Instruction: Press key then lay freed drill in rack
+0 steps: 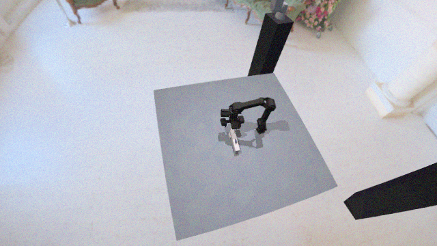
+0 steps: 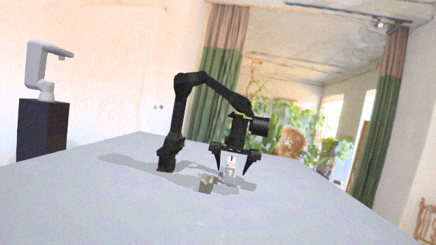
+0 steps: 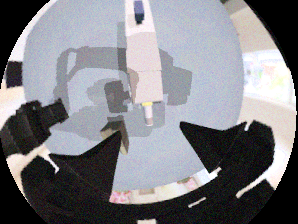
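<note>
Right now the drill is 60 mm to the left of my gripper tip, 10 mm below it and 10 mm ahead of it. The rest, counted from my gripper tip: rack: 80 mm behind, 40 mm below, 20 mm to the right; dark key: 150 mm to the left, 30 mm ahead, 10 mm below.
</note>
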